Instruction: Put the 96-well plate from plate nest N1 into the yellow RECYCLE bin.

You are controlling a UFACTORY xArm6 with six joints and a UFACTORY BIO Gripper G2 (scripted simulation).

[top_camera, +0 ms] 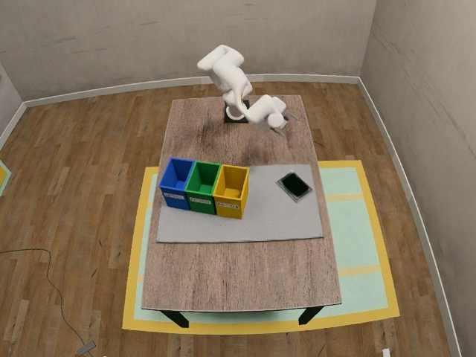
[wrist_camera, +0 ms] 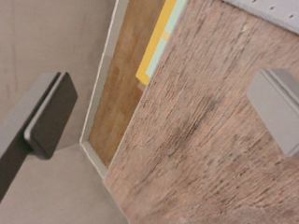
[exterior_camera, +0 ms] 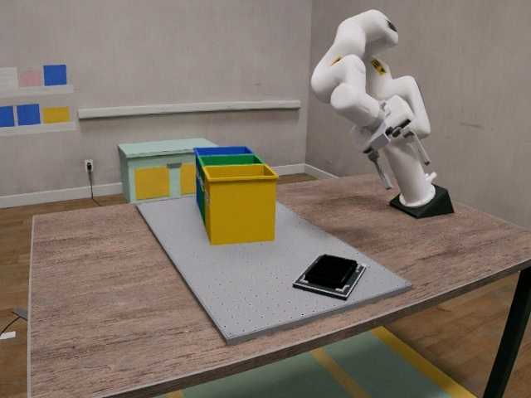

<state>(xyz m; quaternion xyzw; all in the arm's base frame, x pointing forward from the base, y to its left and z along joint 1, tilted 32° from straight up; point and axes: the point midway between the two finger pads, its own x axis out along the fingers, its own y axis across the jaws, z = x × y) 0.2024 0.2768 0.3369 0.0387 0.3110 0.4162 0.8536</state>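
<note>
Right now my hand is 220 mm short of the black 96-well plate, 30 mm to the right of it and 210 mm above it. The rest, counted from my hand: yellow recycle bin (300 mm ahead, 290 mm to the right, 140 mm below); then plate nest N1 (220 mm ahead, 30 mm to the left, 220 mm below); then green bin (270 mm ahead, 420 mm to the right, 140 mm below).
</note>
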